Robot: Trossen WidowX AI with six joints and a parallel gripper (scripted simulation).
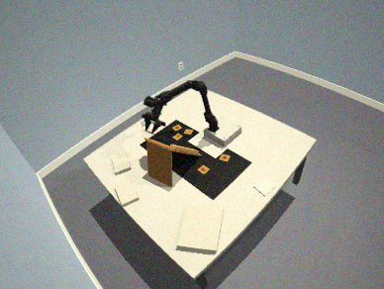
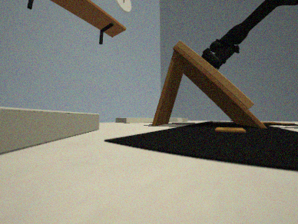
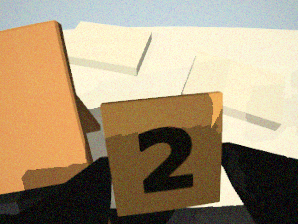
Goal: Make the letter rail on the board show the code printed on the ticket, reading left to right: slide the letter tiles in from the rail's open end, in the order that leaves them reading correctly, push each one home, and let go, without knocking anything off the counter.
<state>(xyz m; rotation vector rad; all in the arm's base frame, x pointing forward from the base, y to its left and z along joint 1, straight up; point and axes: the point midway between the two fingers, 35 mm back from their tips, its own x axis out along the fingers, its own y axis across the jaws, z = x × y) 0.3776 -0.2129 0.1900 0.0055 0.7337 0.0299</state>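
Right now my gripper tip is 16 cm to the right of the white ticket, 15 cm above it and 10 cm past it. Round my gripper tip: grey-blue piece 36 cm to the right, 26 cm behind, 23 cm below; then black mat 23 cm below, 21 cm to the left, 20 cm behind; then letter tile right at my gripper tip.
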